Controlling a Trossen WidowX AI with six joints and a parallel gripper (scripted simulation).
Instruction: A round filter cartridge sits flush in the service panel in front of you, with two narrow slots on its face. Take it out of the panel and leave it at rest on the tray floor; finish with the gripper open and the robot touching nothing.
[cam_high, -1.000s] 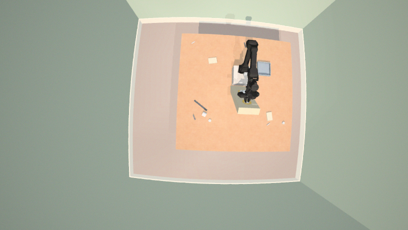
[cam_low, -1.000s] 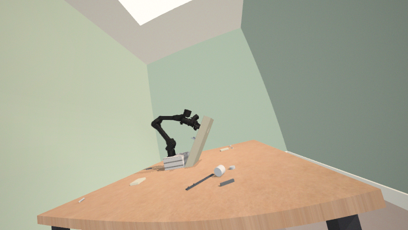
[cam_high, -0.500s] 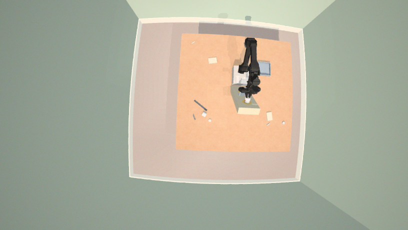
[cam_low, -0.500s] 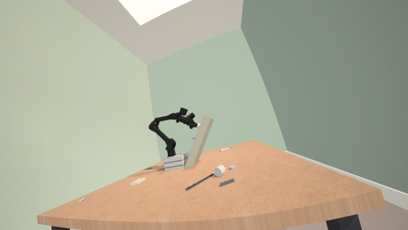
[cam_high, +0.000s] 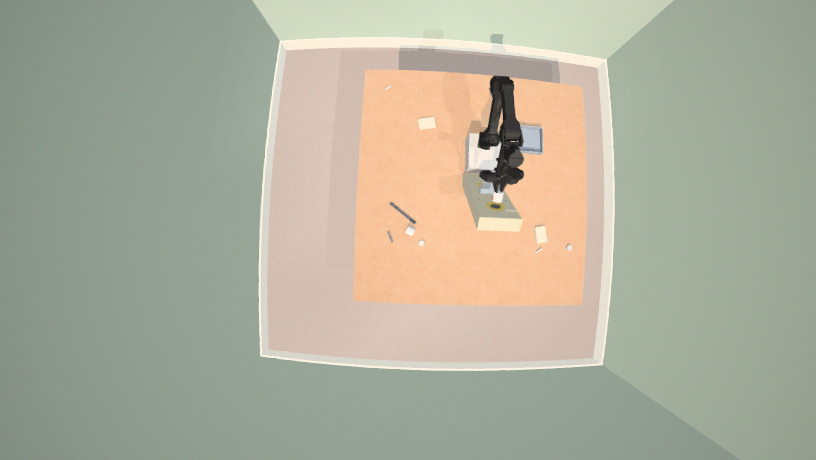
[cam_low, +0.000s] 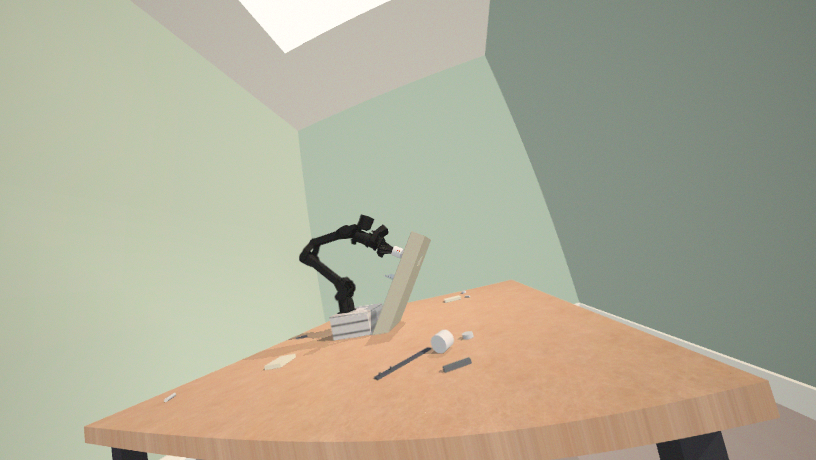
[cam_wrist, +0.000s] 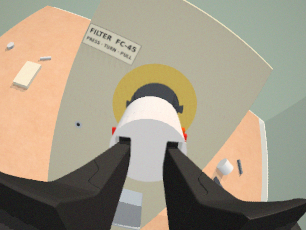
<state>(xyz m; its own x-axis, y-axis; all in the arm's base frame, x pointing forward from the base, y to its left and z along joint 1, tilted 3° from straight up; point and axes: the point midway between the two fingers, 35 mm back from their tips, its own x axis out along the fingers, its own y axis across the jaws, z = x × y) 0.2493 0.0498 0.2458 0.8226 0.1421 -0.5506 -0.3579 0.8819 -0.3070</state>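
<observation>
The round filter cartridge lies 10 mm ahead of my gripper tip and 10 mm below it. From my gripper tip the other things lie so: blue-grey tray 410 mm behind, 210 mm to the left, 310 mm below.
</observation>
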